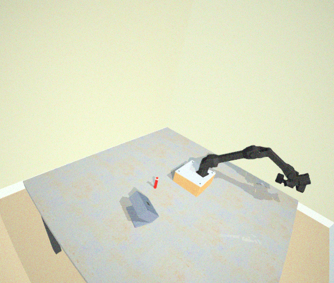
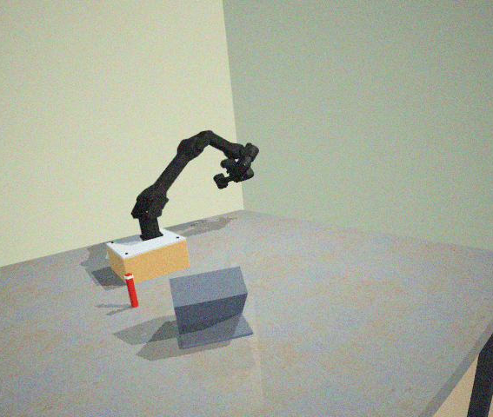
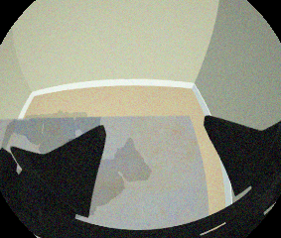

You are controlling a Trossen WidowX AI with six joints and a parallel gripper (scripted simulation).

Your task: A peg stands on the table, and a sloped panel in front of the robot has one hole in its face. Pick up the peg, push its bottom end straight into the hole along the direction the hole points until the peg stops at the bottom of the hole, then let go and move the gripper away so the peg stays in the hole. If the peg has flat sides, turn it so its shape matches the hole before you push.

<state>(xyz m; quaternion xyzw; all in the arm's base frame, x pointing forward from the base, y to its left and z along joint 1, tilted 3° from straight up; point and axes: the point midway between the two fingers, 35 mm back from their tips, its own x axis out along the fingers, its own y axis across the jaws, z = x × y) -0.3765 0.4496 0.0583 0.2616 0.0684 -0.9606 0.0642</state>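
My gripper tip is 69 cm short of the red peg, 56 cm to the left of it and 10 cm above it. Also, from my gripper tip: grey sloped panel: 86 cm ahead, 43 cm to the right, 10 cm below.
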